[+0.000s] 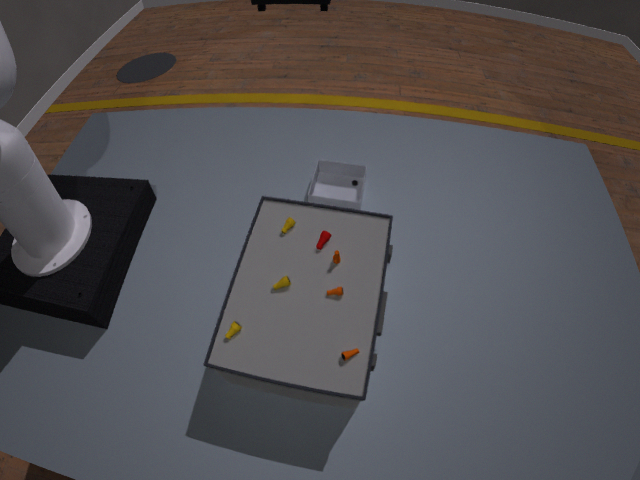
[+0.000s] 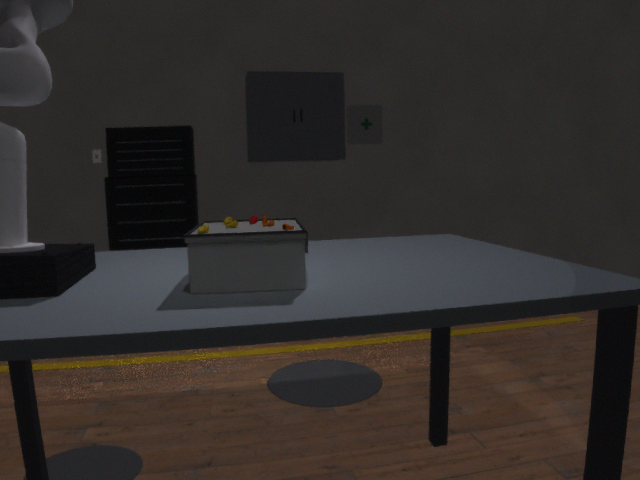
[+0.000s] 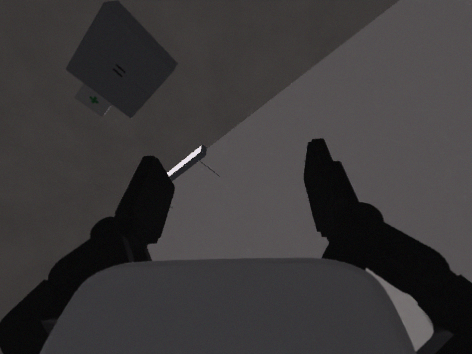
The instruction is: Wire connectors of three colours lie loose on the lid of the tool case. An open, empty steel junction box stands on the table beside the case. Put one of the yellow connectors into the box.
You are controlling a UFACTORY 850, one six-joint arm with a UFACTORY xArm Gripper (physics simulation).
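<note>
On the pale lid of the tool case point(image 1: 305, 325) point(image 2: 247, 263) lie three yellow connectors: one near the box end point(image 1: 288, 225), one near the middle point(image 1: 282, 283), and one near the corner on the robot's side point(image 1: 233, 330) point(image 2: 203, 228). A red connector point(image 1: 323, 240) point(image 2: 253, 220) lies right of the first. An orange connector point(image 1: 336, 256) point(image 2: 264, 219) stands upright; two more orange connectors point(image 1: 334, 291) point(image 1: 349, 353) lie on their sides. The open, empty junction box point(image 1: 337, 199) stands at the case's far end. My gripper point(image 3: 232, 165) is open and empty, aimed at wall and ceiling.
The white arm point(image 1: 31, 206) point(image 2: 11, 191) stands on a black base block point(image 1: 118, 248) point(image 2: 46, 271) left of the case. Dark latches point(image 1: 382, 313) stick out from the case's right side. The grey table point(image 1: 491, 284) point(image 2: 413, 273) carries all of these. A wall cabinet point(image 2: 295, 116) point(image 3: 122, 60) hangs behind.
</note>
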